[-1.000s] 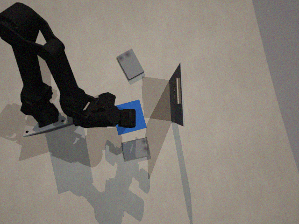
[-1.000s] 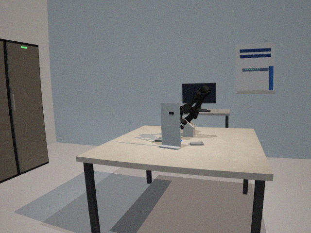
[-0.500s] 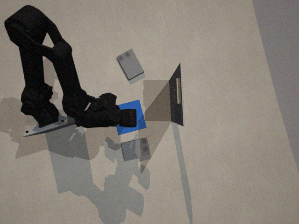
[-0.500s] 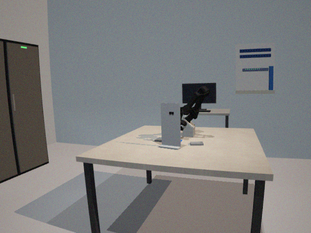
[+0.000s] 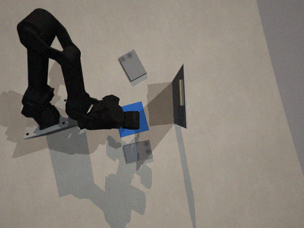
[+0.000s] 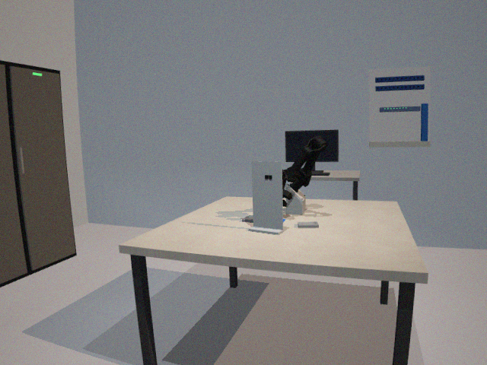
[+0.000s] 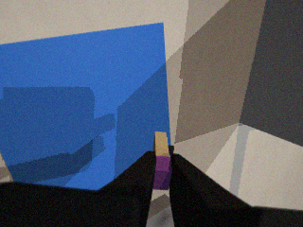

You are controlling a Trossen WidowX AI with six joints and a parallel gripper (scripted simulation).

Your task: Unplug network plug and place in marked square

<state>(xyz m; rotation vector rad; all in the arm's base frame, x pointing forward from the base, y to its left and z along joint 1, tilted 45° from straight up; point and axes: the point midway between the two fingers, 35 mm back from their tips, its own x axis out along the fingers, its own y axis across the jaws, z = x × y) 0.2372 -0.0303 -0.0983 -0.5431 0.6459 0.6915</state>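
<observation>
Now: the blue marked square 10 mm behind my gripper tip and 60 mm below it. Also, from my gripper tip: upright panel 180 mm ahead, 10 mm to the left, 100 mm above.
</observation>
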